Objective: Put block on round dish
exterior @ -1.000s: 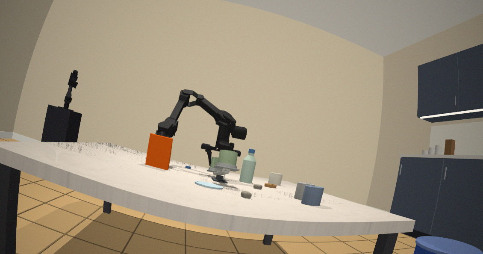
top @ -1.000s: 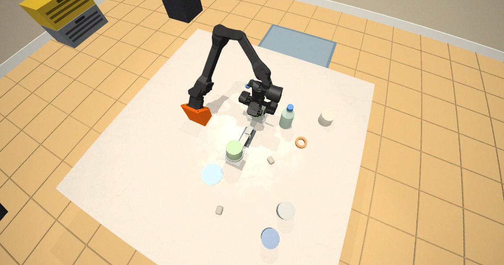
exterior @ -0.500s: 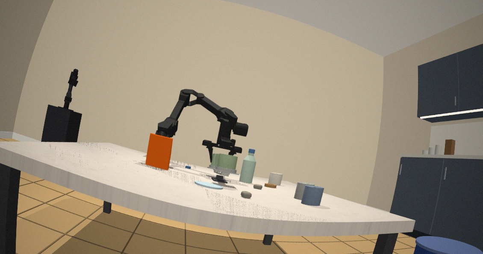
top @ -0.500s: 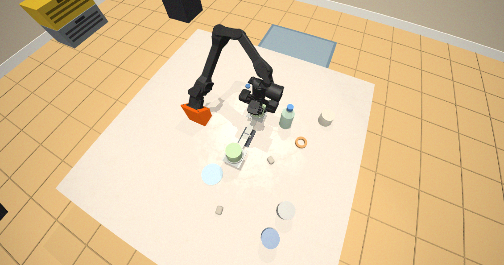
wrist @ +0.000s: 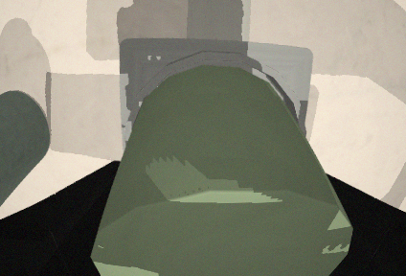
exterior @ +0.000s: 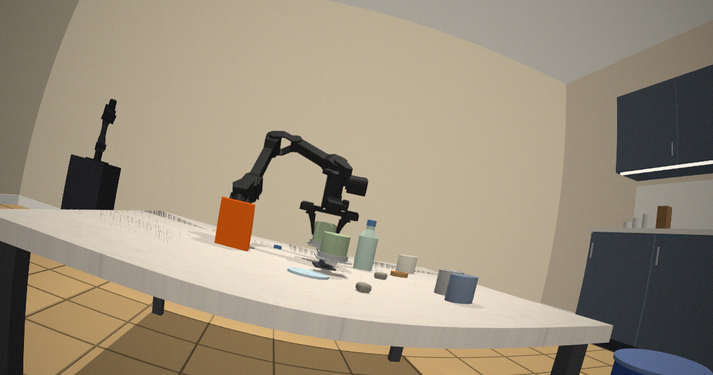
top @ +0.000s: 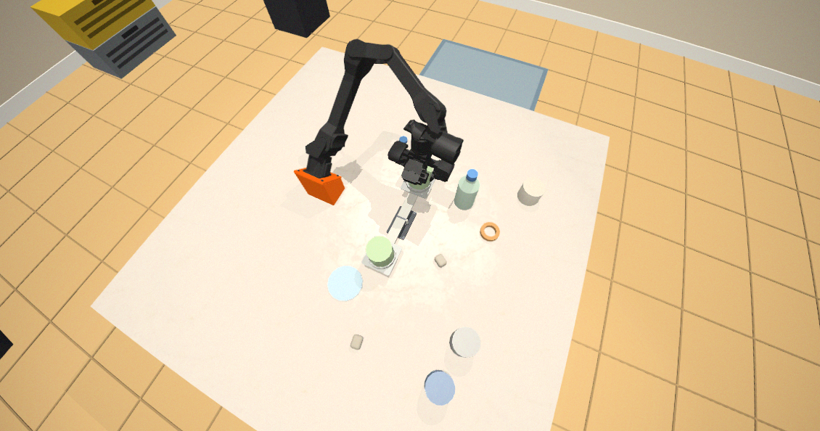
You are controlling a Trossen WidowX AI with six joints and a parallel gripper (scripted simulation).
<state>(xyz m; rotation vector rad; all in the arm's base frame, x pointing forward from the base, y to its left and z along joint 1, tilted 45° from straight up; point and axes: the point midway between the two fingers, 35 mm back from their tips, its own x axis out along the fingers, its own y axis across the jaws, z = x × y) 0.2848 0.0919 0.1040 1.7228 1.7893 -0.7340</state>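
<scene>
My gripper tip is now 10 mm above the pale teal block. Also, from my gripper tip: blue disc (160 mm to the left, 140 mm behind, 80 mm below); then cream cylinder (320 mm ahead, 140 mm to the left, 50 mm below); then green bottle (150 mm ahead, 30 mm above, 20 mm to the left).
</scene>
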